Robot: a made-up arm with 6 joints. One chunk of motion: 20 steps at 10 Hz.
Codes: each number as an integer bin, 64 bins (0 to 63) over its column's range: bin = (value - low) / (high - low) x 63, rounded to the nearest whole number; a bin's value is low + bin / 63 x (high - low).
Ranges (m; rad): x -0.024..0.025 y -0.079..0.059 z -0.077..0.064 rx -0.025..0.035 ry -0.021..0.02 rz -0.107..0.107
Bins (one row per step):
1: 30 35 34 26 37 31
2: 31 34 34 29 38 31
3: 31 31 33 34 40 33
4: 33 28 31 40 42 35
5: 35 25 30 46 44 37
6: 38 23 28 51 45 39
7: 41 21 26 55 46 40
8: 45 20 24 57 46 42
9: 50 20 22 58 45 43
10: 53 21 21 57 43 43
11: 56 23 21 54 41 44
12: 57 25 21 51 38 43
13: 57 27 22 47 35 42
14: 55 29 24 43 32 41
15: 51 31 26 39 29 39
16: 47 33 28 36 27 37
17: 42 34 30 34 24 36
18: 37 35 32 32 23 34
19: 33 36 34 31 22 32
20: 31 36 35 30 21 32
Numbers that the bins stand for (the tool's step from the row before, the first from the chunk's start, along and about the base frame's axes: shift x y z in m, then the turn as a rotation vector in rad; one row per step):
1: -0.00067 -0.00233 -0.00090 -0.00024 0.00308 -0.00170
2: 0.00011 -0.00452 -0.00090 0.00262 0.00373 -0.00170
3: 0.00011 -0.01110 -0.00314 0.00738 0.00503 0.00510
4: 0.00167 -0.01767 -0.00762 0.01310 0.00633 0.01189
5: 0.00322 -0.02424 -0.00986 0.01881 0.00763 0.01868
6: 0.00556 -0.02862 -0.01433 0.02357 0.00829 0.02548
7: 0.00789 -0.03300 -0.01881 0.02738 0.00894 0.02887
8: 0.01100 -0.03519 -0.02329 0.02929 0.00894 0.03567
9: 0.01489 -0.03519 -0.02776 0.03024 0.00829 0.03906
10: 0.01722 -0.03300 -0.03000 0.02929 0.00698 0.03906
11: 0.01956 -0.02862 -0.03000 0.02643 0.00568 0.04246
12: 0.02033 -0.02424 -0.03000 0.02357 0.00373 0.03906
13: 0.02033 -0.01986 -0.02776 0.01976 0.00178 0.03567
14: 0.01878 -0.01548 -0.02329 0.01595 -0.00017 0.03227
15: 0.01567 -0.01110 -0.01881 0.01214 -0.00213 0.02548
16: 0.01256 -0.00671 -0.01433 0.00929 -0.00343 0.01868
17: 0.00867 -0.00452 -0.00986 0.00738 -0.00538 0.01529
18: 0.00478 -0.00233 -0.00538 0.00548 -0.00603 0.00849
19: 0.00167 -0.00014 -0.00090 0.00452 -0.00668 0.00170
20: 0.00011 -0.00014 0.00133 0.00357 -0.00733 0.00170

